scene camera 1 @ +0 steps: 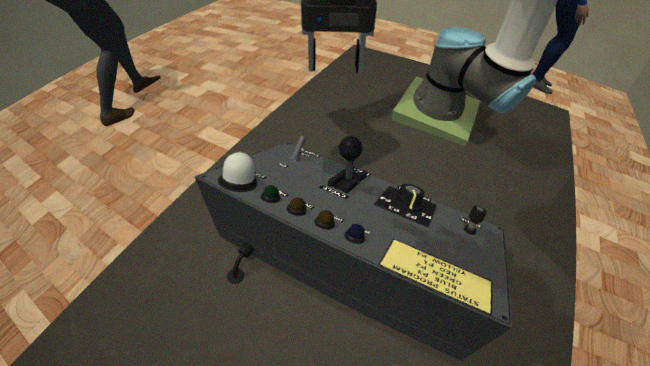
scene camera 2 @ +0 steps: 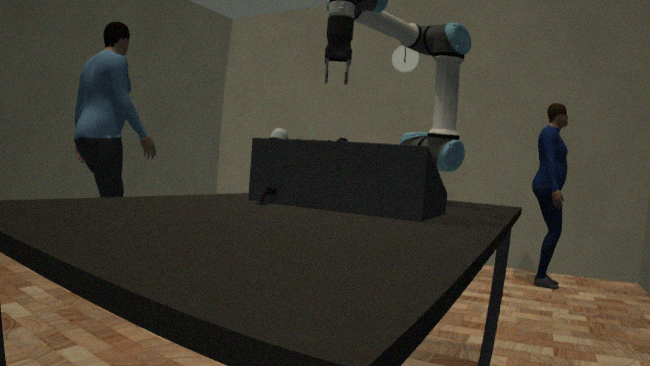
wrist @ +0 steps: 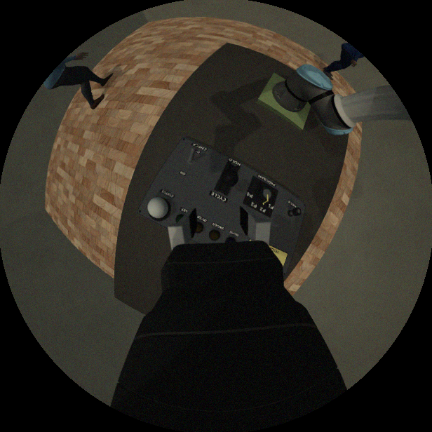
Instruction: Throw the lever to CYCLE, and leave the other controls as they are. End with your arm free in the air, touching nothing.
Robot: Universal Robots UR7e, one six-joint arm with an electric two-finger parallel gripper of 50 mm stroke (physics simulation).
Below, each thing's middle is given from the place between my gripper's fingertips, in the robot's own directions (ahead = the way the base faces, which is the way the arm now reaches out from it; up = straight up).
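The control panel (scene camera 2: 397,181) is what my hand is measured from here. My hand is 250 mm above the panel, and it is also 70 mm to the right of it and 30 mm short of it.
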